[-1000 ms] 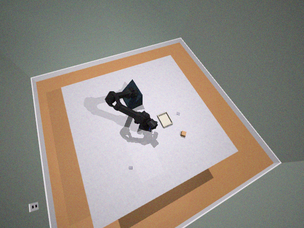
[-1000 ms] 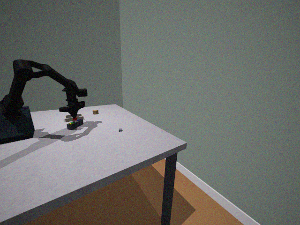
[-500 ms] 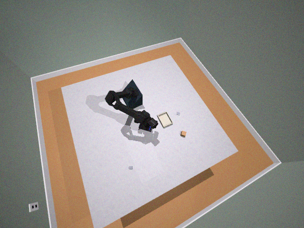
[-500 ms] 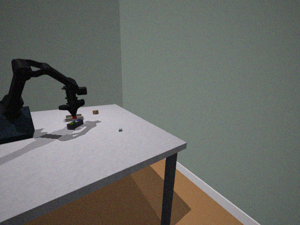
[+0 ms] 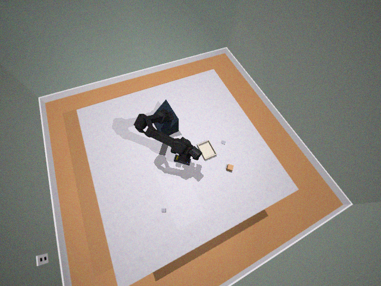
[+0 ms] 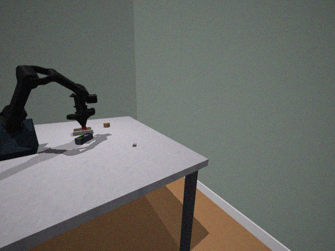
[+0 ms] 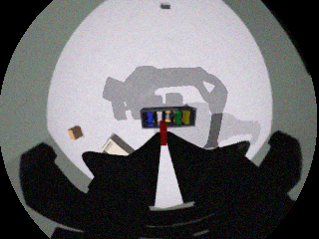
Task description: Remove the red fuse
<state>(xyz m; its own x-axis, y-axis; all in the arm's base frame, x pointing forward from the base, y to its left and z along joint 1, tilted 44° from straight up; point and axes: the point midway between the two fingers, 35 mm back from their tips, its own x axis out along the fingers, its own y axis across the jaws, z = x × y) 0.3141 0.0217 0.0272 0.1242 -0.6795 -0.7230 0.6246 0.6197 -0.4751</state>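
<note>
My gripper tip is now 190 mm to the right of the cream tray, 90 mm above it and 10 mm past it. Round my gripper tip: red fuse (10 mm below).
</note>
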